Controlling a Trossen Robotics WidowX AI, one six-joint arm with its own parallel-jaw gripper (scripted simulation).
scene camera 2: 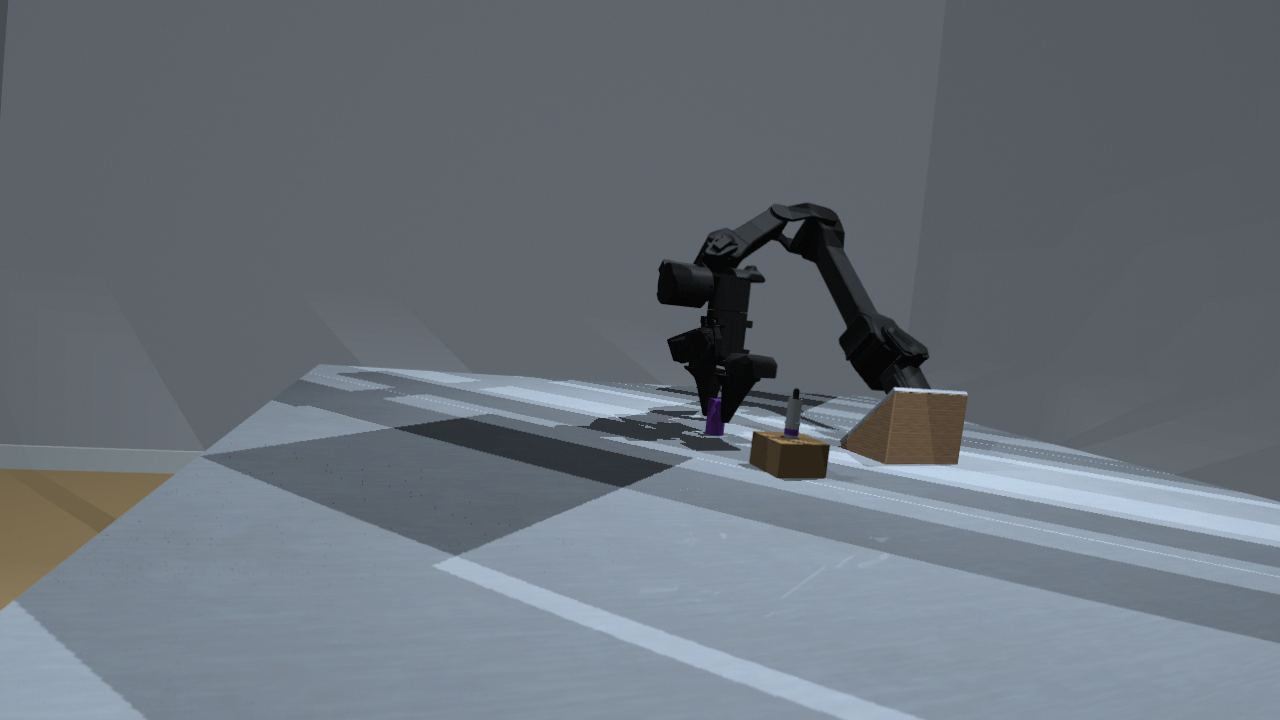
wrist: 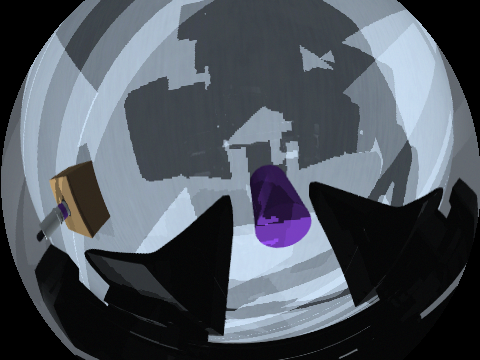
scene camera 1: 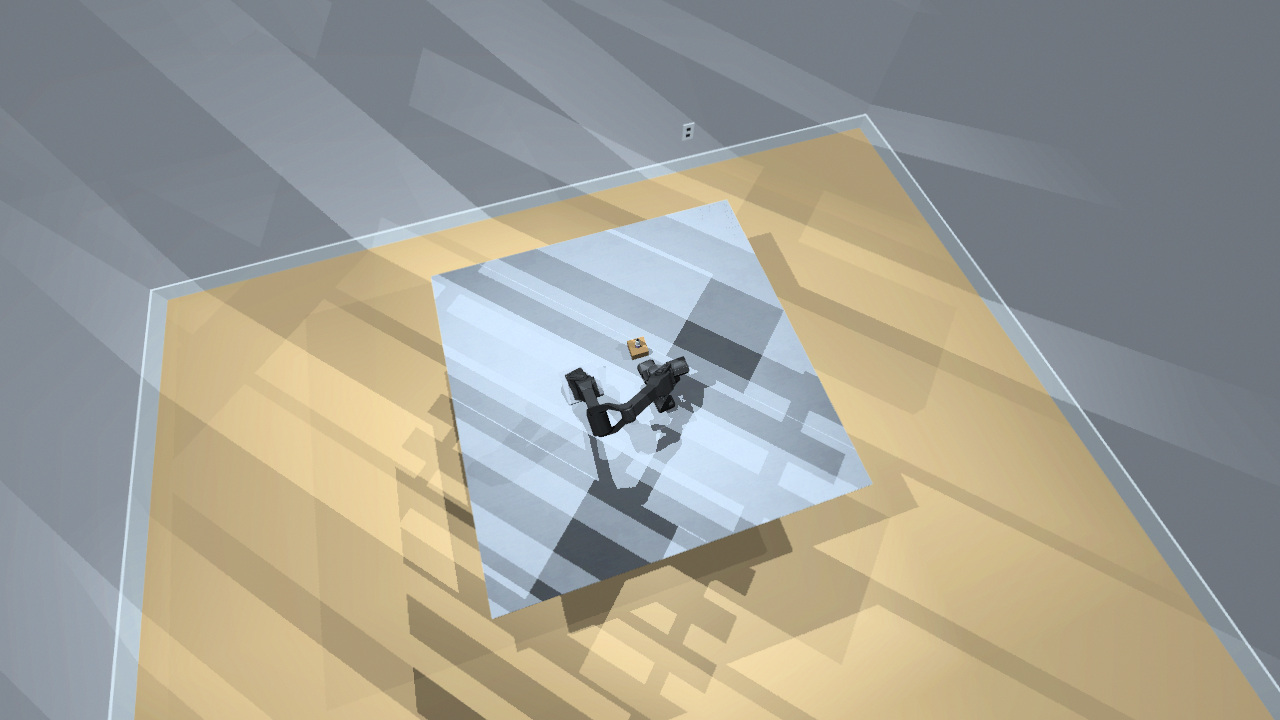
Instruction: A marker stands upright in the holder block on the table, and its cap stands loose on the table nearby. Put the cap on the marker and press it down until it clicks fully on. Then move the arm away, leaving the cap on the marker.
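Observation:
There is my gripper (scene camera 2: 715, 419), and I find it in the wrist view (wrist: 271, 195) too. I also see a purple cap (wrist: 281, 219). A brown holder block (scene camera 2: 796, 460) is visible to me as well, and the wrist view (wrist: 82, 179) shows me that block again.

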